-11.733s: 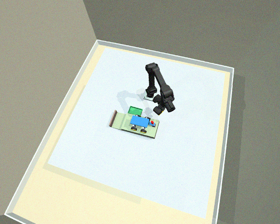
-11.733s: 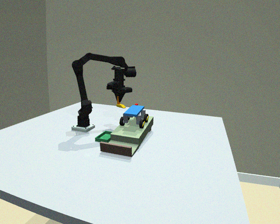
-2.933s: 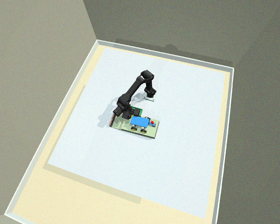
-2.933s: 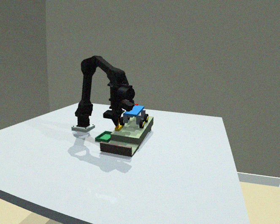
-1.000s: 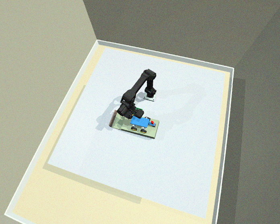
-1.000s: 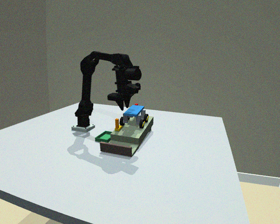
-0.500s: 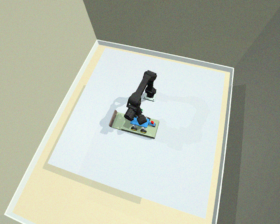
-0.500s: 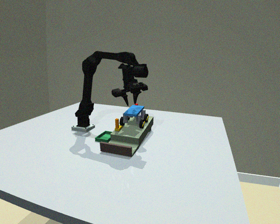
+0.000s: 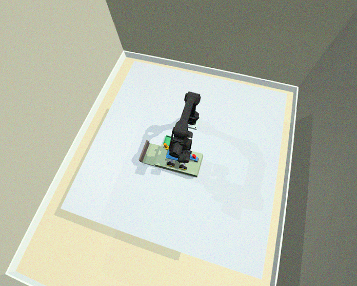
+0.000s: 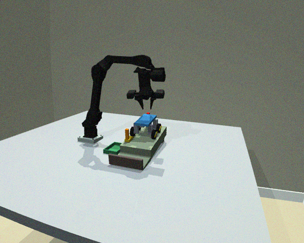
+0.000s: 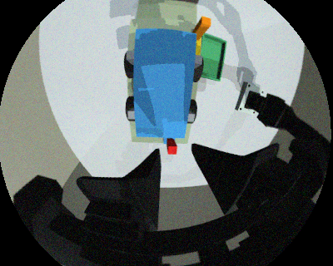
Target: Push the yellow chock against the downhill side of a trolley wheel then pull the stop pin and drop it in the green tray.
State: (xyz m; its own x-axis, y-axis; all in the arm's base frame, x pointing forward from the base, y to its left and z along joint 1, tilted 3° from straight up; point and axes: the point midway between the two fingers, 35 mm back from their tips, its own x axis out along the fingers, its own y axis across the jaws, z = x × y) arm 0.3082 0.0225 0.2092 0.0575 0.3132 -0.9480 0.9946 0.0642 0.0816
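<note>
My gripper tip is 4 cm to the right of the red-headed stop pin and 6 cm above it. From my gripper tip the other things lie so: blue-topped trolley (1 cm ahead, 6 cm to the right, 8 cm below); yellow chock (5 cm behind, 14 cm to the right, 11 cm below); green ramp (1 cm ahead, 7 cm to the right, 14 cm below).
</note>
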